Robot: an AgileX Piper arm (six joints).
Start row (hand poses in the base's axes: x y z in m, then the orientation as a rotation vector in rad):
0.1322, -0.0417, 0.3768, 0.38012, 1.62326, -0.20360
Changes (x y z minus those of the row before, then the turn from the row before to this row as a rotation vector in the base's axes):
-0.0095, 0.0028, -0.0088, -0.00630, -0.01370, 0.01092
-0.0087, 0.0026, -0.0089, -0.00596, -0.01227, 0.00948
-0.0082, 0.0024, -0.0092, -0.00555, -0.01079, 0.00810
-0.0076, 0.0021, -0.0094, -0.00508, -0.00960, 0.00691
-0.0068, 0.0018, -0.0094, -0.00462, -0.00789, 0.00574
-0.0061, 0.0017, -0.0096, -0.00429, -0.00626, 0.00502
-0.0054, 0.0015, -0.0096, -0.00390, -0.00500, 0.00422
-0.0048, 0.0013, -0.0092, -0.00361, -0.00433, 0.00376
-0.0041, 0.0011, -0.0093, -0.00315, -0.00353, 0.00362
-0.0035, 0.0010, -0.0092, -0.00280, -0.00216, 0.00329
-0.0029, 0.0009, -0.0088, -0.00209, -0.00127, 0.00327
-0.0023, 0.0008, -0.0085, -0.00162, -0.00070, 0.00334
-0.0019, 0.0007, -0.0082, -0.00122, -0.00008, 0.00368
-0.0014, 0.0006, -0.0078, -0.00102, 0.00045, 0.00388
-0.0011, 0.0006, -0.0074, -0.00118, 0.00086, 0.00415
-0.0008, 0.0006, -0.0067, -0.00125, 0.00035, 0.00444
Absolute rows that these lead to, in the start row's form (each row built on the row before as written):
0.1227, -0.0389, 0.3680, 0.36703, 1.61054, -0.19742
0.1140, -0.0363, 0.3591, 0.35534, 1.59902, -0.19238
0.1058, -0.0339, 0.3499, 0.34504, 1.58878, -0.18838
0.0982, -0.0318, 0.3405, 0.33602, 1.57959, -0.18517
0.0914, -0.0300, 0.3311, 0.32823, 1.57197, -0.18283
0.0853, -0.0283, 0.3215, 0.32120, 1.56589, -0.18110
0.0799, -0.0268, 0.3119, 0.31506, 1.56099, -0.17993
0.0751, -0.0255, 0.3027, 0.30948, 1.55673, -0.17901
0.0710, -0.0244, 0.2934, 0.30434, 1.55329, -0.17799
0.0675, -0.0234, 0.2842, 0.29967, 1.55121, -0.17720
0.0646, -0.0225, 0.2754, 0.29553, 1.55009, -0.17603
0.0623, -0.0217, 0.2669, 0.29168, 1.54960, -0.17454
0.0604, -0.0210, 0.2587, 0.28785, 1.54981, -0.17258
0.0590, -0.0204, 0.2509, 0.28400, 1.55059, -0.17040
0.0579, -0.0198, 0.2435, 0.27979, 1.55179, -0.16820
0.0571, -0.0192, 0.2368, 0.27533, 1.55250, -0.16574

